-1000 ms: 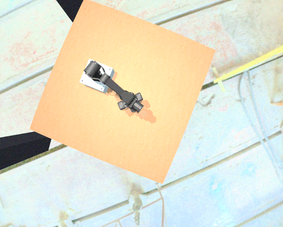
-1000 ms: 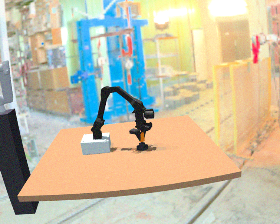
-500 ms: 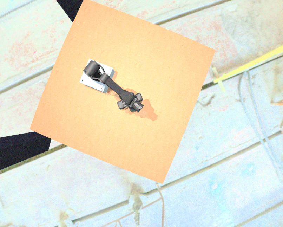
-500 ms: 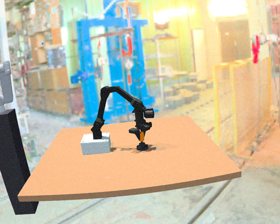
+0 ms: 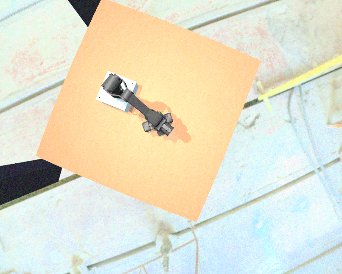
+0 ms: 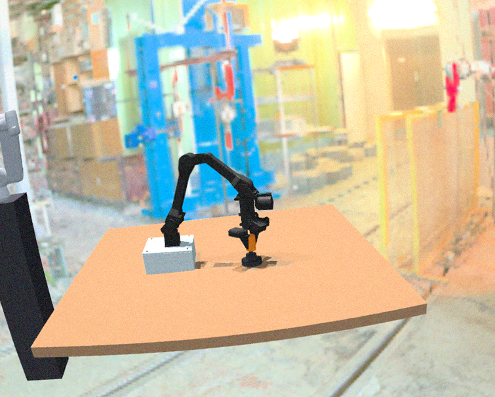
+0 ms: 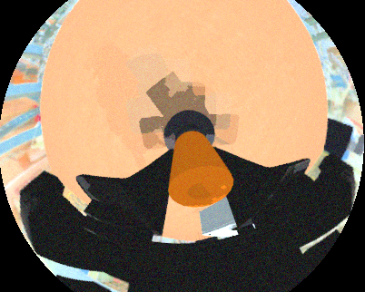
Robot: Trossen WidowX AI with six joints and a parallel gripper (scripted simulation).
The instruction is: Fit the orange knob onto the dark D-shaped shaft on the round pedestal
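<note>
Now: gripper tip 40 mm above the dark round pedestal. Also, from my gripper tip: orange knob: 20 mm above.
</note>
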